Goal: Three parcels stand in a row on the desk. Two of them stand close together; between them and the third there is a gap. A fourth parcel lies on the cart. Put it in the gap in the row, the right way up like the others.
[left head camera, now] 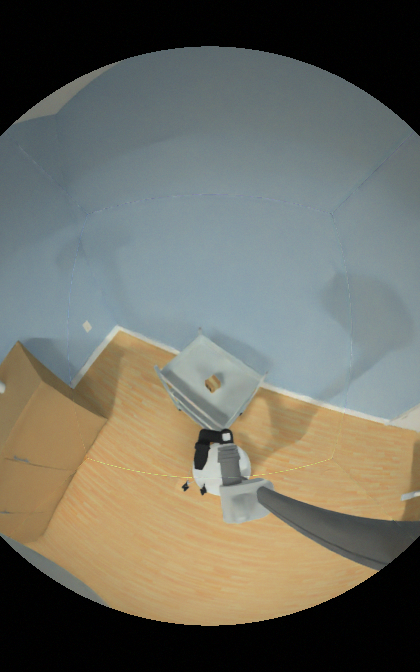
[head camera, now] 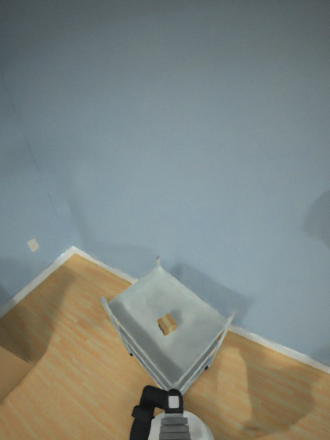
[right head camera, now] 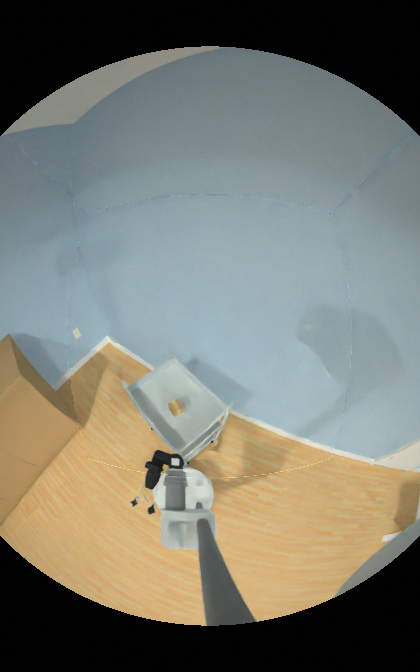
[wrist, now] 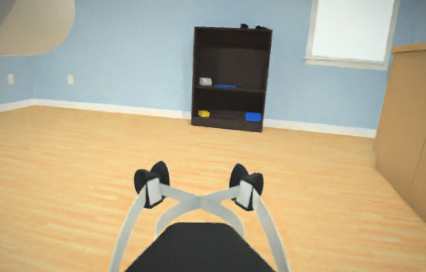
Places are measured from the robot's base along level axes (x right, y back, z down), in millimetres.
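Pixels of known places: gripper, fingertip midpoint: (wrist: 199,177).
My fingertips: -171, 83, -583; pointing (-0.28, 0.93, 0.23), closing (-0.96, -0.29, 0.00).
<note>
Behind a point stands the place of what it marks, as x, y, z.
The fourth parcel (head camera: 167,324) {-16, -450, -693} (left head camera: 213,383) (right head camera: 176,407), a small brown box with a lighter tape band, lies near the middle of the top of the grey cart (head camera: 200,320) {131, -487, -635} (left head camera: 240,377) (right head camera: 205,407). My gripper (wrist: 199,177) {-171, 83, -583} (left head camera: 194,488) (right head camera: 143,506) is open, with its two black fingertips apart and no object between them. It is beside my base, pointing away from the cart, and the folded wrist is near the cart's front corner. The three parcels in the row and the desk's top with the gap cannot be made out in these views.
A large brown box-shaped piece of furniture (left head camera: 55,425) (right head camera: 35,425) (wrist: 407,120) {-1676, 795, -437} stands left of the cart in the head views. A dark bookshelf (wrist: 268,75) with small items stands against the far wall in the wrist view. Walls meet behind the cart.
</note>
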